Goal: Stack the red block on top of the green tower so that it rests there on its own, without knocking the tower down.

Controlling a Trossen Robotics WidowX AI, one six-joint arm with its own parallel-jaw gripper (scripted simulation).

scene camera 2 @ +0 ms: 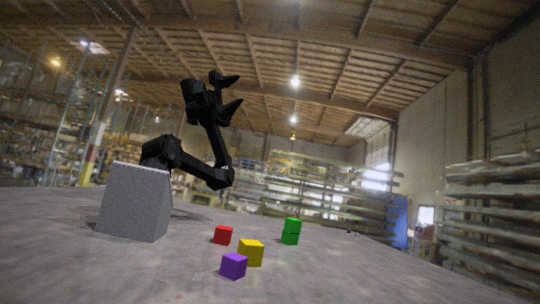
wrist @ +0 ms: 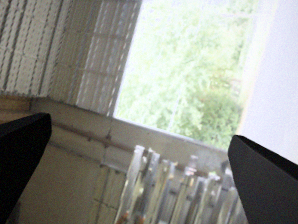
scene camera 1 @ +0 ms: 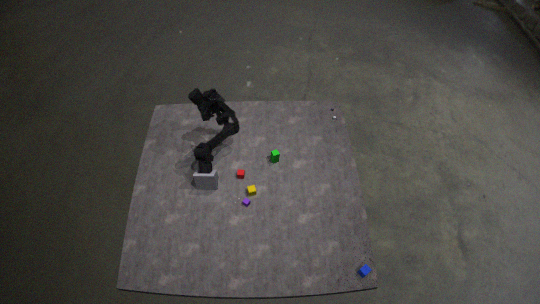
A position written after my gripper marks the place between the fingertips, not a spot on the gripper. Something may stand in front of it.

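Note:
In scene camera 2 I can see my gripper [scene camera 2: 240, 87], which is open and holds nothing. The wrist view shows my gripper [wrist: 142, 134] too.

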